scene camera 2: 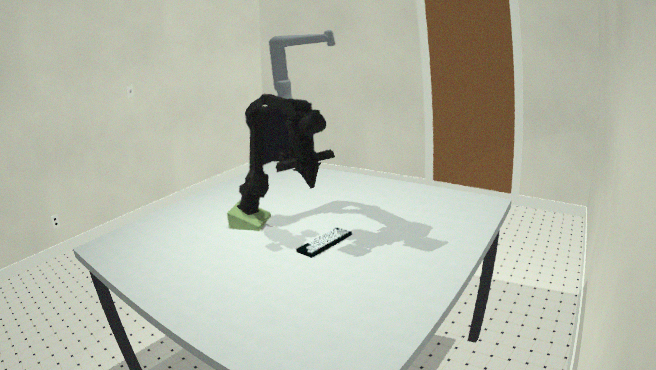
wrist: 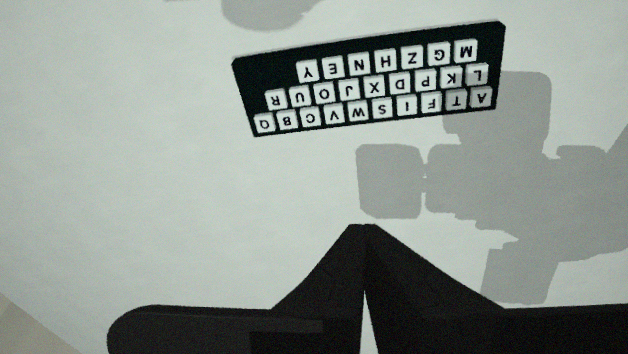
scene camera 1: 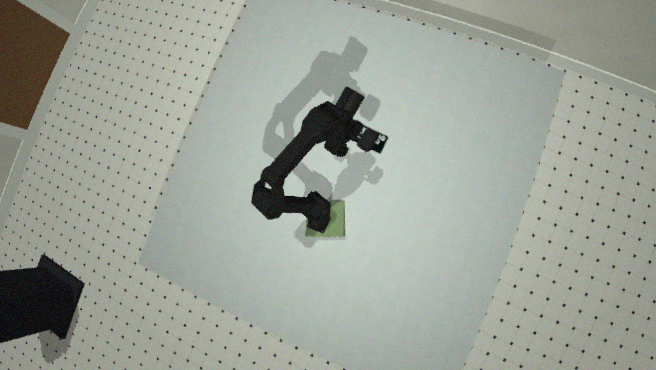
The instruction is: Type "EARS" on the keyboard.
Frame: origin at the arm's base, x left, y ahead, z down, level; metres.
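Where they show: gripper, between the fingertips: [scene camera 2: 312, 188] [wrist: 361, 237] [scene camera 1: 355, 127]; arm's base, origin of its link: [scene camera 2: 247, 209] [scene camera 1: 319, 222].
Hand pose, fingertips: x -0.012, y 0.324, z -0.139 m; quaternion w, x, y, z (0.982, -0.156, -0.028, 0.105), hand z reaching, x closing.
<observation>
Things, the pixels of their centre, and the offset from my fingertips. Level surfaces: height alone.
- black keyboard, middle of its body: [wrist: 367, 84] [scene camera 2: 324, 241] [scene camera 1: 359, 133] dx +0.009, dy +0.027, dz +0.176 m
- E key, middle of its body: [wrist: 333, 67] dx -0.013, dy +0.007, dz +0.170 m
- R key, middle of its body: [wrist: 276, 99] dx -0.061, dy +0.022, dz +0.170 m
- S key, middle of its body: [wrist: 382, 107] dx +0.017, dy +0.046, dz +0.170 m
- pale table, height of its surface: dz +0.184 m
The black keyboard [scene camera 1: 381, 139] [scene camera 2: 327, 243] [wrist: 248, 76] with white keys lies on the table. In the wrist view its letters appear upside down. The E key [wrist: 333, 66] is in the row farthest from the fingers, the R key [wrist: 275, 99] is at the left of the middle row, and the S key [wrist: 382, 109] and the A key [wrist: 481, 98] are in the nearest row. A shadow falls on the A key. My gripper [scene camera 2: 312, 186] [wrist: 361, 237] is shut and empty, pointing down above the table. In scene camera 1 the arm hides much of the keyboard.
The arm stands on a green wedge base [scene camera 1: 338, 225] [scene camera 2: 245, 220] on the pale table [scene camera 1: 425, 225] [scene camera 2: 300, 300]. A grey arm [scene camera 2: 279, 62] stands behind the table. A dark block [scene camera 1: 40, 300] shows at the lower left in scene camera 1.
</observation>
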